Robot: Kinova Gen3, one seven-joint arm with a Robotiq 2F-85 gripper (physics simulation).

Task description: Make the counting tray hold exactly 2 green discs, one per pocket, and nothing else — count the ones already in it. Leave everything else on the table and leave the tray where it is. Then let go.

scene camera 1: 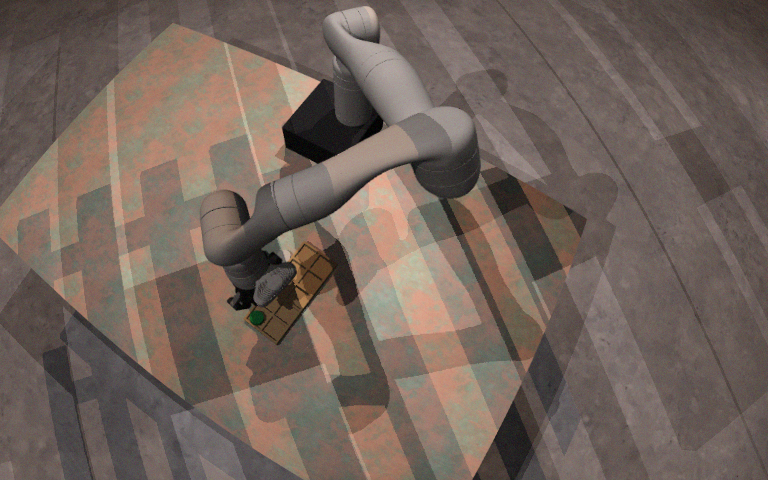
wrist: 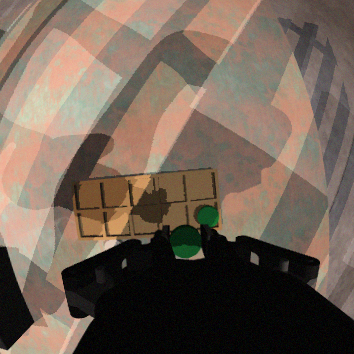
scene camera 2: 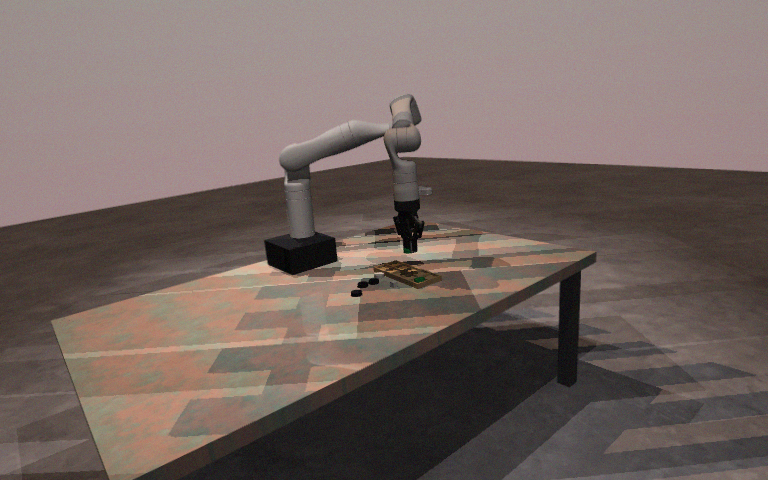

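The tan counting tray [scene camera 1: 275, 328] [scene camera 2: 429, 283] [wrist: 200, 186] has two rows of pockets. One green disc [scene camera 1: 257, 317] [scene camera 2: 419, 279] [wrist: 208, 216] sits in a corner pocket at its end. My gripper [scene camera 2: 410, 249] [wrist: 184, 233] is shut on a second green disc [scene camera 2: 407, 251] [wrist: 186, 243] and holds it raised above tray height, with a gap below it in scene view 2. In the wrist view the held disc appears by the tray's long side, near the filled pocket. In scene view 1 the arm hides the fingertips, the held disc and part of the tray.
Three black discs [scene camera 2: 356, 293] [scene camera 2: 363, 284] [scene camera 2: 373, 281] lie on the table beside the tray. A whitish disc [scene camera 1: 284, 254] [wrist: 111, 245] lies close to the tray's long side. A small grey block [scene camera 2: 393, 284] lies near it. The black robot base [scene camera 1: 305, 135] [scene camera 2: 300, 254] stands on the table.
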